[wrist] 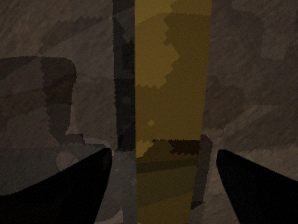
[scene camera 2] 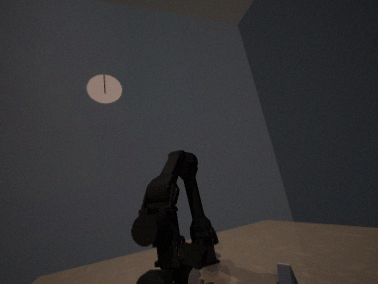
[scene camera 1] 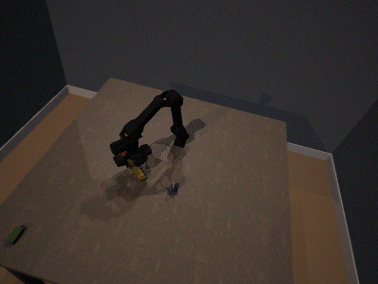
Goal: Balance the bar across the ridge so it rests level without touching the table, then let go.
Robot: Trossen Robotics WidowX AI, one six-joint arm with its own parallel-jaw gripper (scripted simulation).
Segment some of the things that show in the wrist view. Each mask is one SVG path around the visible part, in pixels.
My gripper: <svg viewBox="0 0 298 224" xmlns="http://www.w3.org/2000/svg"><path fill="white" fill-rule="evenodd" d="M218 149L216 165L218 172L220 172L223 188L225 188L225 192L229 196L229 201L233 205L231 208L234 209L239 224L298 224L298 181L282 176L281 173L278 175L277 172L261 167L261 165L254 163L254 161L246 160L245 157L234 155L234 153L227 151L227 149ZM110 148L94 152L92 155L85 157L84 160L81 160L80 163L74 163L65 171L60 171L57 175L48 177L47 180L41 180L40 183L27 186L27 188L21 189L20 192L9 194L9 196L8 194L0 196L0 224L94 224L98 208L100 208L102 198L104 198L106 185L108 185L110 171L112 171L112 151L110 151Z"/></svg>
A yellow bar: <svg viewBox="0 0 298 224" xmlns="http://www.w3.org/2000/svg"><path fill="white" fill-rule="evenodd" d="M136 0L136 15L134 15L134 76L136 76L138 224L189 224L190 204L192 204L194 183L196 183L198 149L200 149L206 79L208 79L210 24L212 24L212 15L210 14L212 14L213 2L212 0Z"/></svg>
